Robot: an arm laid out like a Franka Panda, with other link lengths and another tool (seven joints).
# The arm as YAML. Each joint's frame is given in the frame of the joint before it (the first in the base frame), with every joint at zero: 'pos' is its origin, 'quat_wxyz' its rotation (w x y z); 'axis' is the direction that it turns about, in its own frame. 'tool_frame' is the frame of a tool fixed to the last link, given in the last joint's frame.
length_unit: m
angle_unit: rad
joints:
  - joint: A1
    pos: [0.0, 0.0, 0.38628]
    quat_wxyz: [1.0, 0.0, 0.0, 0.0]
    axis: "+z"
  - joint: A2
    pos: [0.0, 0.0, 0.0]
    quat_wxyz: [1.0, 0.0, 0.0, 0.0]
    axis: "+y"
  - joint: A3
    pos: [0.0, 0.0, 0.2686]
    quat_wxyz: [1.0, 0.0, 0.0, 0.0]
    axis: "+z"
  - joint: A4
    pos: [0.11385, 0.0, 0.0]
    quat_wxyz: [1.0, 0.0, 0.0, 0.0]
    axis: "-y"
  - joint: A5
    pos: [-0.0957, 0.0, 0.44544]
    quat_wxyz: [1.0, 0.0, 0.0, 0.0]
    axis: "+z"
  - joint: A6
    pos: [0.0, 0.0, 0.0]
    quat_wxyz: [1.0, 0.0, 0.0, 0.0]
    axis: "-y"
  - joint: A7
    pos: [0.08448, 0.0, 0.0]
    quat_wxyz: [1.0, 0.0, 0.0, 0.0]
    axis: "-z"
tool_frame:
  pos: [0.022, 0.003, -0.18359]
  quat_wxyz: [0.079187, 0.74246, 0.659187, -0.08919]
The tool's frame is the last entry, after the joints.
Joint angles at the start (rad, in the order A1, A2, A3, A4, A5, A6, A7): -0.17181, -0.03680, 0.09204, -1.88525, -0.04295, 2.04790, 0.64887
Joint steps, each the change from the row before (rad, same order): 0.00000, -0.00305, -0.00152, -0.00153, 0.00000, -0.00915, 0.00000; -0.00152, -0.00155, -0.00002, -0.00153, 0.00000, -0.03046, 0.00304; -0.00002, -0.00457, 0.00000, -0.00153, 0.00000, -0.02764, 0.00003; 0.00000, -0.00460, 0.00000, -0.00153, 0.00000, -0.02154, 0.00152; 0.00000, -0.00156, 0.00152, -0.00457, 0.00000, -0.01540, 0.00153; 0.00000, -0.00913, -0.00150, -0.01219, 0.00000, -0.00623, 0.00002; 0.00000, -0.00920, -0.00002, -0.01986, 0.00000, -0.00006, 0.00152; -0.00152, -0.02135, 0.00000, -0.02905, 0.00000, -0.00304, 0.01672; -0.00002, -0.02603, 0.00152, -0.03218, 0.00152, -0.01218, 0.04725; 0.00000, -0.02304, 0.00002, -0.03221, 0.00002, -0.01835, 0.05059; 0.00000, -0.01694, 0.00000, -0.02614, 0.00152, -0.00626, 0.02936
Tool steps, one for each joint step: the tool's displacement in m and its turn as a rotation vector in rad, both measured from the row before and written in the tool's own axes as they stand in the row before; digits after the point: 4 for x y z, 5 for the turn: -0.0022, -0.0007, 0.0002, 0.00538, -0.00574, 0.00025; -0.0042, -0.0036, 0.0040, 0.02210, -0.02152, -0.00072; -0.0036, -0.0038, 0.0014, 0.01688, -0.01749, -0.00399; -0.0030, -0.0030, 0.0006, 0.01295, -0.01323, -0.00150; -0.0013, -0.0036, 0.0034, 0.01273, -0.01282, -0.00322; -0.0033, -0.0025, 0.0021, 0.00628, -0.00717, -0.00013; -0.0022, -0.0039, 0.0055, 0.00728, -0.00800, -0.00065; -0.0060, -0.0053, 0.0037, 0.01045, -0.00907, 0.01591; -0.0071, -0.0083, 0.0037, 0.02254, -0.01404, 0.04200; -0.0085, -0.0080, 0.0070, 0.02792, -0.02231, 0.04508; -0.0055, -0.0053, 0.0059, 0.01639, -0.01222, 0.02658
